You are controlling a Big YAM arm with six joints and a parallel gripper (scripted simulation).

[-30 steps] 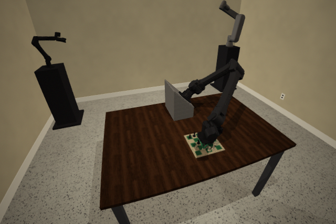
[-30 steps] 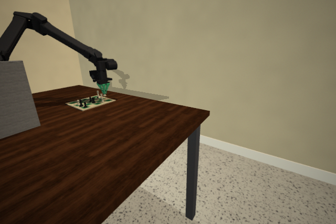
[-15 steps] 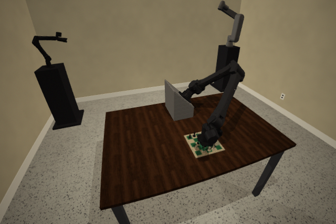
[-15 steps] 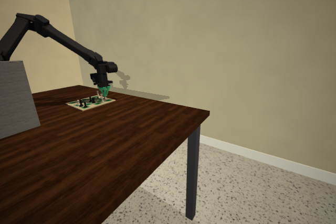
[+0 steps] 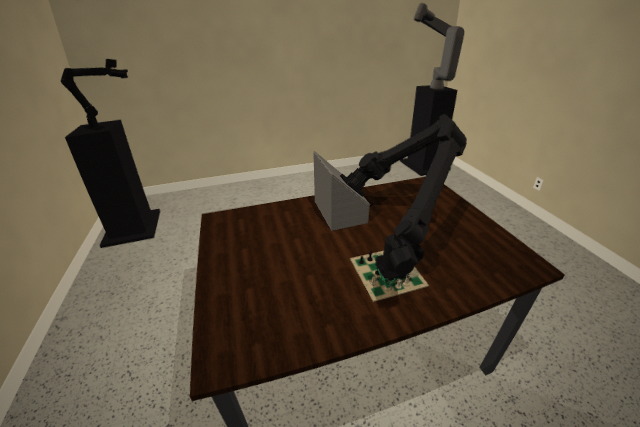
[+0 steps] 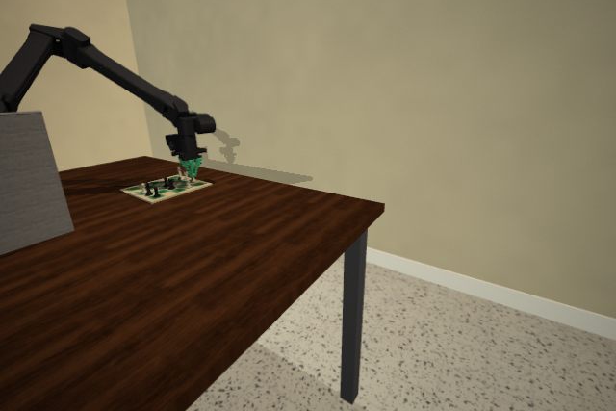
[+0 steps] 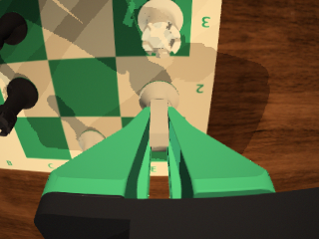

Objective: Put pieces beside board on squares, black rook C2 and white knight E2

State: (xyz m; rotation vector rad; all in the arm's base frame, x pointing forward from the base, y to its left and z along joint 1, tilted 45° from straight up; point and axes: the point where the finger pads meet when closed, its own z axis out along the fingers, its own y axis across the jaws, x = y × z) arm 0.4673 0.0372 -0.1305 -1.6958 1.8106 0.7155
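Now: the white knight 10 mm below my hand. From my hand the other things lie so: black rook 80 mm behind, 10 mm to the left, 10 mm below; then green-and-cream chessboard 80 mm behind, 50 mm to the left, 30 mm below.
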